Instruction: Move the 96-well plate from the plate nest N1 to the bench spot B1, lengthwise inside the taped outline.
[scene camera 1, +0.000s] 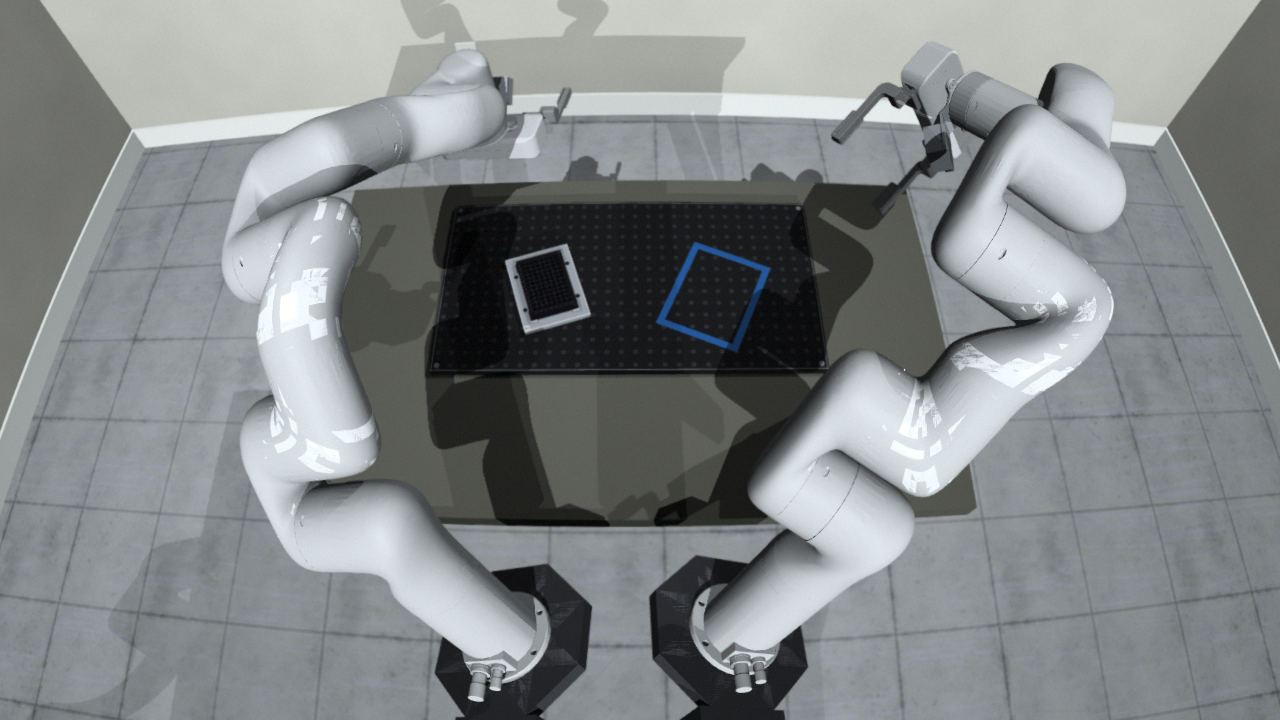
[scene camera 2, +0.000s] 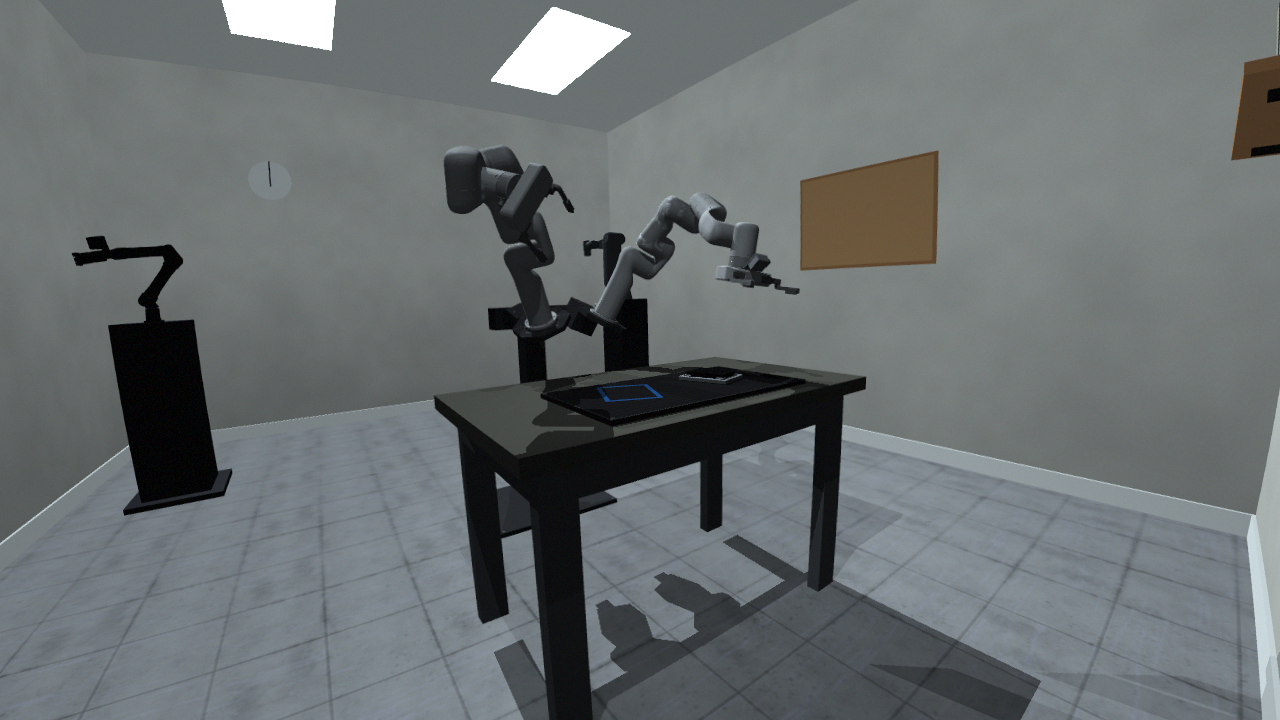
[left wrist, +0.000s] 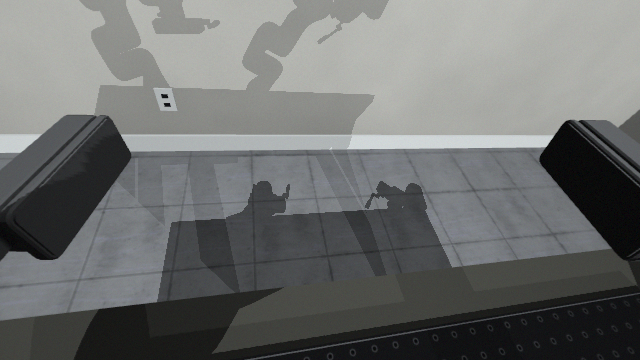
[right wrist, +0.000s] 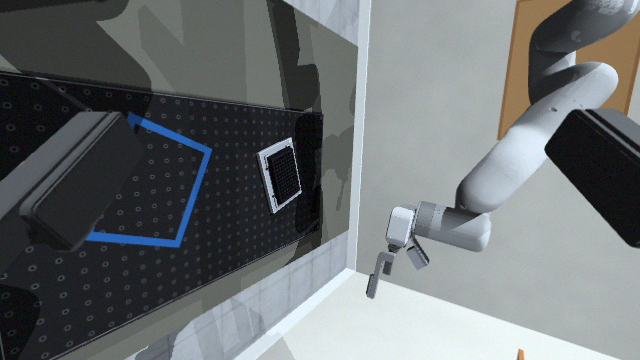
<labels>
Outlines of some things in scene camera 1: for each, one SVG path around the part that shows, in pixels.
My right gripper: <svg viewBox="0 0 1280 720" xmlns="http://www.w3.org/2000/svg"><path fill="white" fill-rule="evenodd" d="M927 156L922 162L917 162L898 185L890 182L873 201L872 205L879 213L885 214L919 174L924 174L929 178L933 178L937 174L934 173ZM958 126L950 134L953 159L957 158L975 137L975 135ZM978 71L971 70L964 73L955 50L936 42L928 42L903 68L901 73L903 86L900 88L891 83L880 84L856 111L852 110L831 133L832 140L843 145L864 122L863 118L884 97L888 98L891 105L897 109L901 109L904 105L913 108L922 130L923 127L940 124L939 113L947 104L950 106L953 92L959 82L966 75Z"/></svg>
A black 96-well plate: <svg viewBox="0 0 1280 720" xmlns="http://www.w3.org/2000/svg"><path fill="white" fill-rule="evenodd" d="M559 250L516 261L516 267L532 321L578 308Z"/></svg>
</labels>
